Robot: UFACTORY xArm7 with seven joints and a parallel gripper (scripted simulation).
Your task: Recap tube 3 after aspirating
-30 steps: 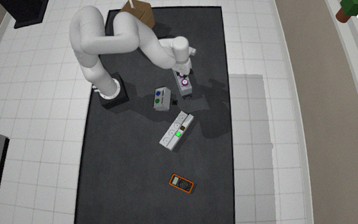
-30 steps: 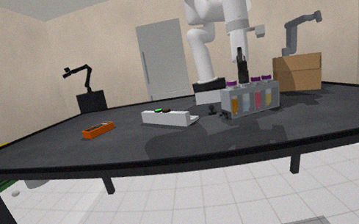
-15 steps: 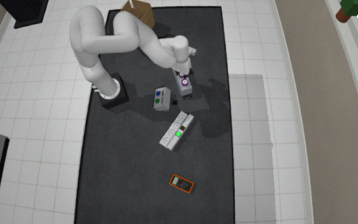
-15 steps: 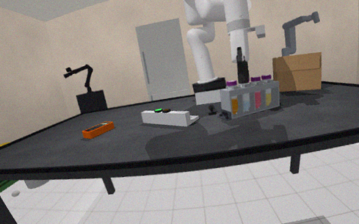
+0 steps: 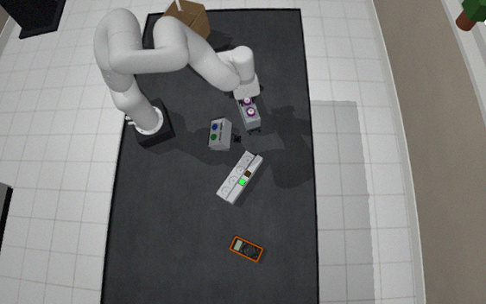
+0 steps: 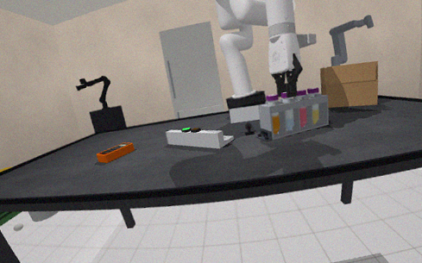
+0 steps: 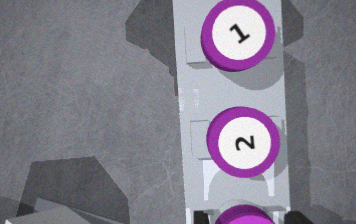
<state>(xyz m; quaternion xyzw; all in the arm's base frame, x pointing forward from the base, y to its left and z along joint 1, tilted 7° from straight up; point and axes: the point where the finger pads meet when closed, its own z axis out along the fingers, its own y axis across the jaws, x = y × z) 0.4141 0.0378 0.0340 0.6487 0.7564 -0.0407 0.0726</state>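
The purple cap is 10 mm below my hand. Round my hand: blue cycle key (140 mm behind, 80 mm to the right, 60 mm below); then green ready key (150 mm behind, 120 mm to the right, 60 mm below); then key housing (130 mm behind, 100 mm to the right, 80 mm below).
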